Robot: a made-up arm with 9 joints. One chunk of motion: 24 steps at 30 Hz.
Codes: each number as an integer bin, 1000 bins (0 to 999) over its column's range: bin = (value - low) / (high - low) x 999, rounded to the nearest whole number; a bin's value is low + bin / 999 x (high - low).
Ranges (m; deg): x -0.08..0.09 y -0.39..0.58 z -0.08..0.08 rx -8..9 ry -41..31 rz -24..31
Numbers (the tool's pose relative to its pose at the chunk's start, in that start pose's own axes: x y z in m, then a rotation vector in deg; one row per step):
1: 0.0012 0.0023 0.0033 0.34 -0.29 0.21
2: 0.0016 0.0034 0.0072 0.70 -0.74 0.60
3: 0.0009 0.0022 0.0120 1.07 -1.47 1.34
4: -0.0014 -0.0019 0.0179 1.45 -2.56 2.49
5: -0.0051 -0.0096 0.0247 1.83 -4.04 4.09
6: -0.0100 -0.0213 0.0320 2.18 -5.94 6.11
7: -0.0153 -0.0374 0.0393 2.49 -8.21 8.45
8: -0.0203 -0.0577 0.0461 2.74 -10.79 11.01
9: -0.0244 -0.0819 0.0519 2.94 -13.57 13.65
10: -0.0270 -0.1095 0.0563 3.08 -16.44 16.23
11: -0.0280 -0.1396 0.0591 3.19 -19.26 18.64
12: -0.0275 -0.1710 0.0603 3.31 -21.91 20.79
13: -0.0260 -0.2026 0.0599 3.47 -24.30 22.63
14: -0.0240 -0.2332 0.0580 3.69 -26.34 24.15
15: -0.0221 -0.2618 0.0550 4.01 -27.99 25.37
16: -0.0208 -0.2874 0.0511 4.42 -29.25 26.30
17: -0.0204 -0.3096 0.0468 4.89 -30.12 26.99
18: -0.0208 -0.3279 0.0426 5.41 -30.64 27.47
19: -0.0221 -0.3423 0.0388 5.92 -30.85 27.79
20: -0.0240 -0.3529 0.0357 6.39 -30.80 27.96
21: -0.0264 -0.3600 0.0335 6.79 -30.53 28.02
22: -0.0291 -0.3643 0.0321 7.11 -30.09 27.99
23: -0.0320 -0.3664 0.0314 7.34 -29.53 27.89
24: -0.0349 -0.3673 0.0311 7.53 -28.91 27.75
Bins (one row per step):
1: 477 404 520 490 565 440
2: 480 405 544 511 559 447
3: 475 404 574 533 548 460
4: 462 400 611 555 533 481
5: 440 392 654 578 513 510
6: 411 380 699 598 486 547
7: 380 363 745 616 455 589
8: 351 342 787 631 419 636
9: 327 317 824 643 381 684
10: 311 289 851 651 341 731
11: 306 258 869 658 302 774
12: 309 226 876 665 265 814
13: 317 193 874 674 232 847
14: 329 161 862 687 203 875
15: 340 132 843 706 181 897
16: 348 106 819 730 163 914
17: 350 83 792 757 151 926
18: 348 64 765 788 144 935
19: 340 49 742 818 141 941
20: 329 38 722 846 142 944
21: 315 31 709 869 145 945
22: 299 26 700 888 151 944
23: 282 24 696 901 159 943
24: 265 23 694 913 168 940

